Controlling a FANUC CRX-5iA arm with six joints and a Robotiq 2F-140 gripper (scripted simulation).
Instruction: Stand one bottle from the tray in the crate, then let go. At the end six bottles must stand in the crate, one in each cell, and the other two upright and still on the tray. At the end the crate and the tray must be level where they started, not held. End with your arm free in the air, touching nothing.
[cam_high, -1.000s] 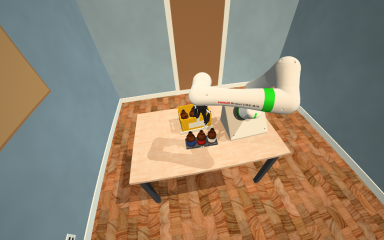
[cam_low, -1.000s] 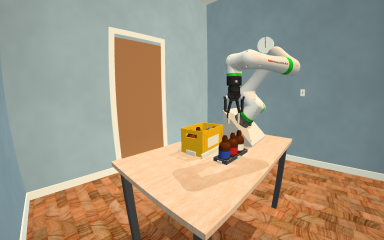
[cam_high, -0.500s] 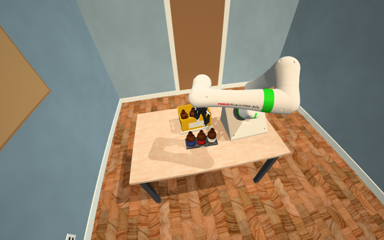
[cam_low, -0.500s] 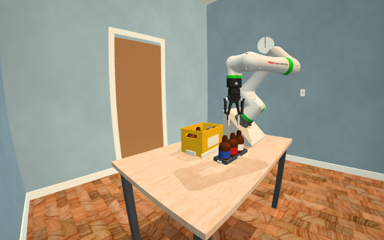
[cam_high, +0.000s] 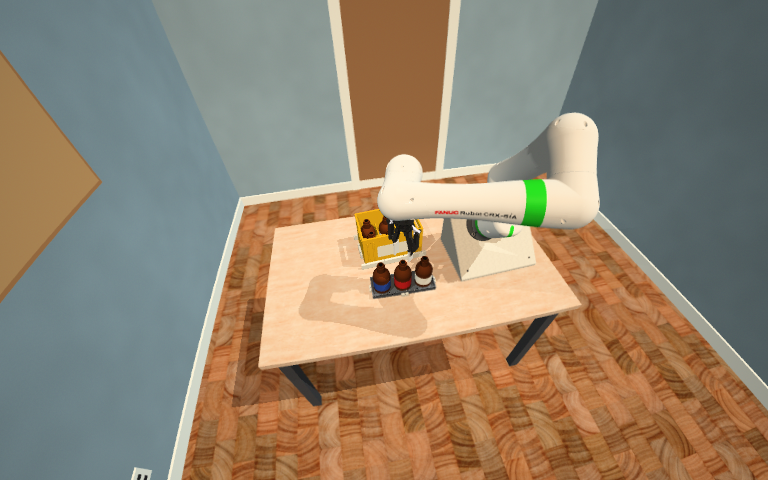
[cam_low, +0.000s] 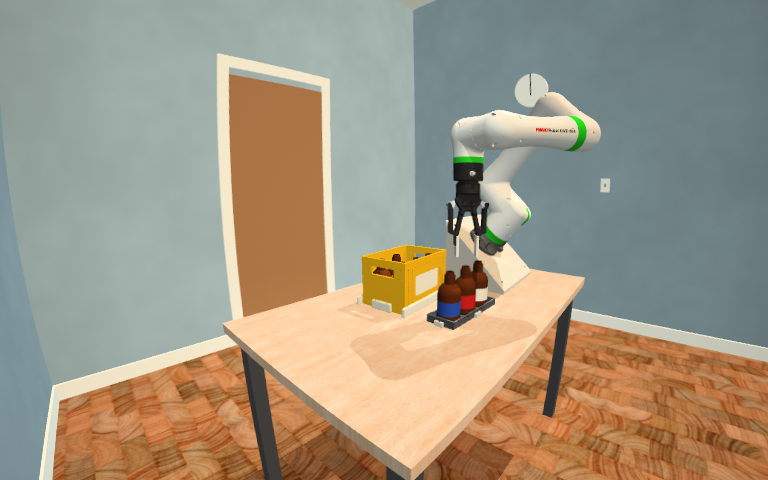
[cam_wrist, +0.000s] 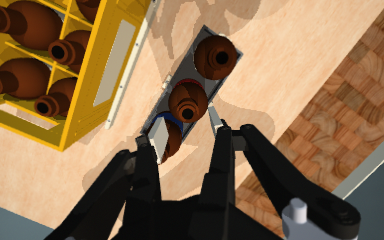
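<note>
The blue-labelled bottle is 9 cm ahead of my hand, 1 cm to the left of it and 14 cm below it. Also, from my hand: yellow crate (5 cm ahead, 23 cm to the right, 14 cm below); then dark tray (21 cm below).
</note>
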